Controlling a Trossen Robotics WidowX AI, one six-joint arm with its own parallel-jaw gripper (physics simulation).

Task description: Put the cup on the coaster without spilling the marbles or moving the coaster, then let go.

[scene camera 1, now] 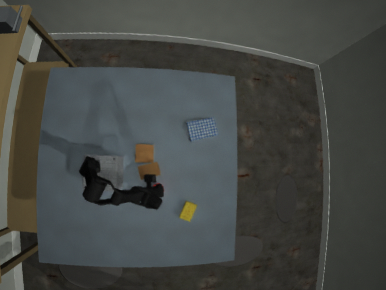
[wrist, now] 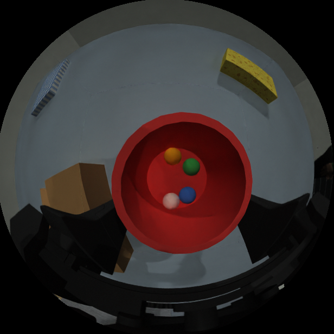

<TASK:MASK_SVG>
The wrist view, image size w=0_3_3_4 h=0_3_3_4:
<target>gripper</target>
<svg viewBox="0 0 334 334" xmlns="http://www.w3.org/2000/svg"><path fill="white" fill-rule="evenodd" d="M69 306L76 312L97 322L96 318L77 307ZM330 200L318 191L310 198L307 206L310 193L285 203L276 203L251 194L245 214L237 226L252 264L267 255L269 258L234 277L192 287L145 287L100 275L101 271L113 274L127 230L117 215L113 199L81 214L70 214L47 205L40 205L40 213L28 203L11 217L10 236L25 263L50 292L117 317L114 324L105 326L134 334L196 334L233 323L273 298L282 289L279 290L278 286L285 286L309 256L322 230ZM145 308L173 309L173 312L184 312L184 316L154 316L153 313L145 312ZM242 296L241 299L230 303L231 305L216 309L216 305L227 303L228 301Z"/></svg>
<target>red cup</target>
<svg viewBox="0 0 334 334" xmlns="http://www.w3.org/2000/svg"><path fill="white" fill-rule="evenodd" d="M190 112L160 115L140 126L127 138L123 147L121 147L115 159L111 176L114 207L126 229L145 245L173 254L197 252L223 240L224 237L232 232L245 214L252 190L250 162L239 139L219 121L200 113ZM195 190L196 197L193 202L183 203L179 200L179 205L175 209L166 209L162 200L165 194L174 192L178 195L183 187L191 187ZM188 158L195 158L200 164L200 170L192 176L185 174L182 168L184 160ZM170 147L176 147L181 152L181 160L175 165L170 165L164 160L164 152Z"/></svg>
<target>brown block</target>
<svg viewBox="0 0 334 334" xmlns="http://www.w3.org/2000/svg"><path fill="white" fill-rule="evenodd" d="M126 234L113 272L124 273L133 253L133 248ZM44 180L50 207L70 214L81 214L112 200L104 164L76 163Z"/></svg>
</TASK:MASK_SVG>
